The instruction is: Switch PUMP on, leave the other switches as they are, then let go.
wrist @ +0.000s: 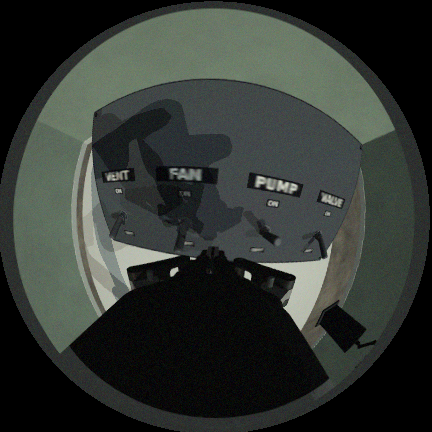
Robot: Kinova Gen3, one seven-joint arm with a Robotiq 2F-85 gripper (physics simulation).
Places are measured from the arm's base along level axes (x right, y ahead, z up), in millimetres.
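Pixels of known places: gripper, fingertip midpoint: (212, 253).
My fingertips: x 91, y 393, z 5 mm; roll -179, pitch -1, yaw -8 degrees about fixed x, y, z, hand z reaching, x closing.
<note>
Behind a point stands the place of what it marks.
The PUMP switch (270, 236) @[y 409, x 166, z 19 mm] is a dark lever below the PUMP label (275, 185) @[y 473, x 182, z 15 mm] and its ON mark (272, 203) @[y 450, x 179, z 3 mm]. Its tip leans down and to the right in the view, away from the ON mark. The FAN switch (181, 237) @[y 418, x 53, z 7 mm], VENT switch (117, 225) @[y 442, x -62, z 4 mm] and VALVE switch (321, 245) @[y 371, x 281, z 4 mm] also have their tips pointing down in the view. My gripper (212, 253) @[y 393, x 91, z 5 mm] is shut, with its fingertips together, low in the view between the FAN and PUMP levers. A gap shows between the fingertips and the PUMP lever; their distance from the panel is hard to tell.
The dark grey panel (280, 130) @[y 537, x 189, z 48 mm] bears all the switches, and shadows of the arm fall across its left part. A pale surface (305, 280) @[y 212, x 357, z -113 mm] shows below the panel. A black box-shaped object (342, 327) is at the lower right.
</note>
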